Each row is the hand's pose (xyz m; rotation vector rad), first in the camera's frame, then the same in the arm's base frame.
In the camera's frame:
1: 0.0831 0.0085 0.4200 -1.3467 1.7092 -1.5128
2: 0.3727 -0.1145 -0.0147 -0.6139 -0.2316 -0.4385
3: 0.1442 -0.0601 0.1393 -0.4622 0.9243 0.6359
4: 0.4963 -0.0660 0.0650 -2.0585 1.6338 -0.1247
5: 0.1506 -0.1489 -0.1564 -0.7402 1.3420 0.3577
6: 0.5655 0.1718 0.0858 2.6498 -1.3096 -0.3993
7: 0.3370 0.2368 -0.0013 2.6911 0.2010 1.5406
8: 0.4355 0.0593 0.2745 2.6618 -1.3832 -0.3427
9: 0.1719 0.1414 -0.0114 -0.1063 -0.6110 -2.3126
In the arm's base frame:
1: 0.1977 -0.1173 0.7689 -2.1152 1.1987 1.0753
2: -0.2767 0.0763 0.6095 0.3716 0.9144 1.0418
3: -0.0886 -0.1133 0.6966 0.5723 1.3537 2.5509
4: -0.2181 0.2171 0.6363 -1.7378 0.2568 2.3163
5: -0.3809 -0.1681 0.6133 -0.2299 1.4377 2.6472
6: -0.2104 0.3257 0.8597 -1.9073 -1.0093 2.2507
7: -0.2604 0.0996 0.9617 -1.5775 -0.6023 0.5014
8: -0.0025 0.2110 0.7658 -1.9348 -0.9081 2.2555
9: -0.2433 -0.0781 0.8939 -0.5833 0.9695 -0.7346

